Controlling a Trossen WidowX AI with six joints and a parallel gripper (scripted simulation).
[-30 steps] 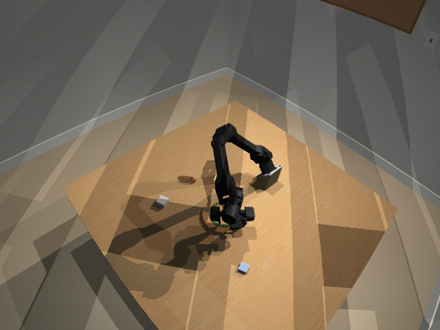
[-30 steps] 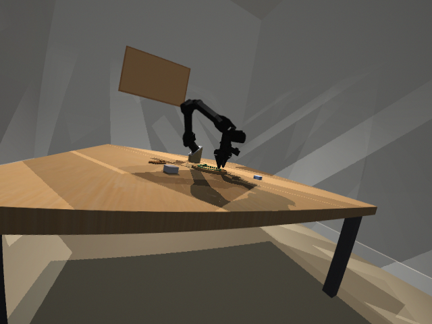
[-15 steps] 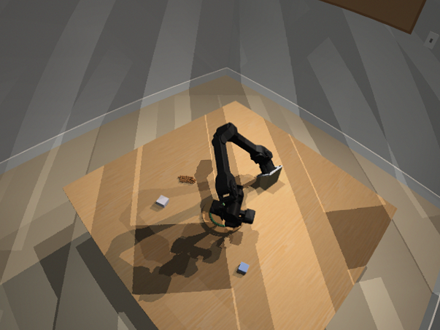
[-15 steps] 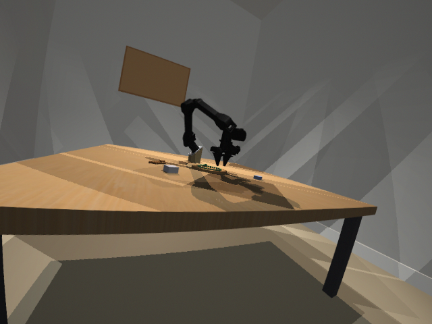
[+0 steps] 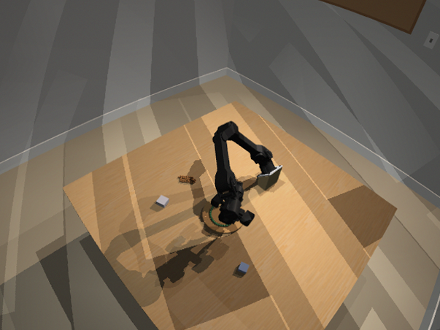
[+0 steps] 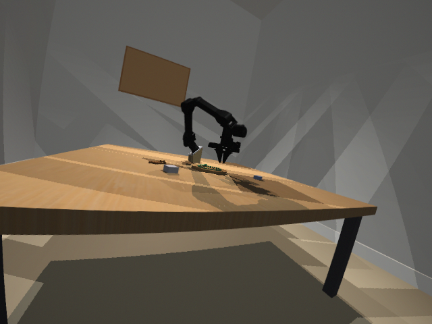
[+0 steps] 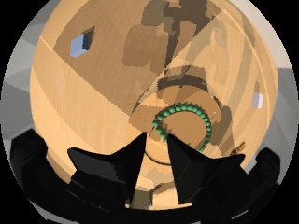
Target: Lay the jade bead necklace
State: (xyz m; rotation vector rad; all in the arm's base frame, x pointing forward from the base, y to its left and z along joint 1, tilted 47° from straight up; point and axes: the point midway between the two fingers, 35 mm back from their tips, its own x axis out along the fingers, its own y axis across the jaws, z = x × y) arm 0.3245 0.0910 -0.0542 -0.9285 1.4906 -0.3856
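Now: gripper tip 20 mm past the round wooden bead board, 60 mm to the left of it and 40 mm above it. From my gripper tip the other things lie so: blue block: 80 mm ahead, 200 mm to the left, 40 mm below; then pale grey block: 190 mm ahead, 270 mm to the right, 40 mm below.
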